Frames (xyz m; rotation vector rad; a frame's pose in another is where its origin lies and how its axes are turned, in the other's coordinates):
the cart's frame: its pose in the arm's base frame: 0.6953 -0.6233 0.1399 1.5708 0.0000 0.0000
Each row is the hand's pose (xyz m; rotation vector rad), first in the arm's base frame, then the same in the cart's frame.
Working: the arm's base frame: its pose in the cart's frame: -0.6953 -0.1399 -0.6233 -1.5708 0.0000 0.0000

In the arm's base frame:
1: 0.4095 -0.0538 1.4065 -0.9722 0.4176 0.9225
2: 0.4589 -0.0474 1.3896 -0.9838 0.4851 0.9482
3: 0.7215 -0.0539 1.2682 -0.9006 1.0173 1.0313
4: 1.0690 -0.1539 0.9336 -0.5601 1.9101 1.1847
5: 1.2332 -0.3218 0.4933 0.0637 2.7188 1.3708
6: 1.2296 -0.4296 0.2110 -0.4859 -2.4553 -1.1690
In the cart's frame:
1: -0.2858 1.2666 -0.5695 -2.3632 1.2030 0.4533
2: -0.2364 1.2497 -0.5759 -2.3548 1.2880 0.4161
3: 0.0262 1.1283 -0.5694 -2.1044 1.8035 0.0123
4: 0.3737 0.7937 -0.4694 -1.2812 2.5190 -0.5904
5: 0.5379 0.3534 -0.3015 -0.0585 2.8905 -0.9528
6: 0.5343 0.0711 -0.1937 -0.7967 -2.8422 1.0087

